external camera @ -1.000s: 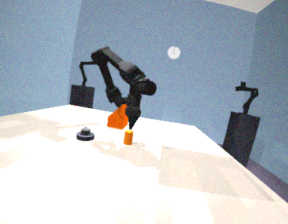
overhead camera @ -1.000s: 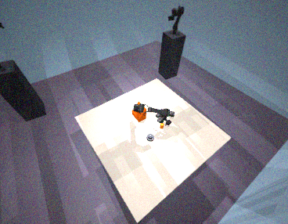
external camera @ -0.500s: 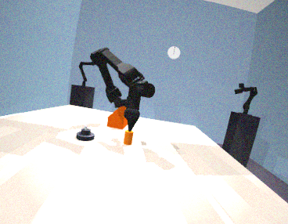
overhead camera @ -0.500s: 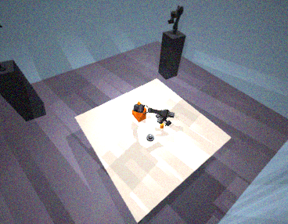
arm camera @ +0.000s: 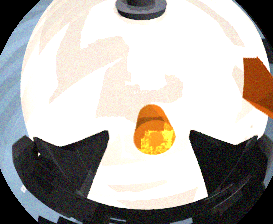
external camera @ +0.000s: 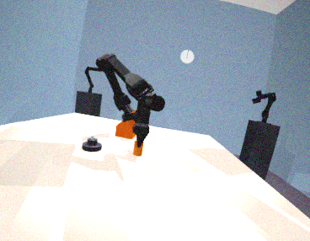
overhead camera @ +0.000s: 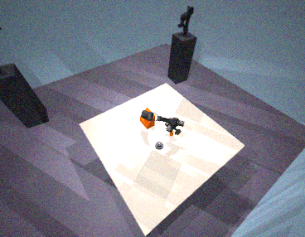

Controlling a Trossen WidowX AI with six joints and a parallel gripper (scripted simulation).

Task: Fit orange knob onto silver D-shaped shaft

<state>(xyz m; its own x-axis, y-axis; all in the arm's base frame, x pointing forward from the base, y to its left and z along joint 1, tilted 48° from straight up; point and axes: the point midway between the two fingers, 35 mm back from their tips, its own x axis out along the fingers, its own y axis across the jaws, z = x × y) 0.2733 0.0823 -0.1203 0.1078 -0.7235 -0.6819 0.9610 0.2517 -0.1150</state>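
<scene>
My gripper tip is now 10 mm above the orange knob. The rest, counted from my gripper tip: dark round pedestal 190 mm to the right, 60 mm ahead, 20 mm below.
</scene>
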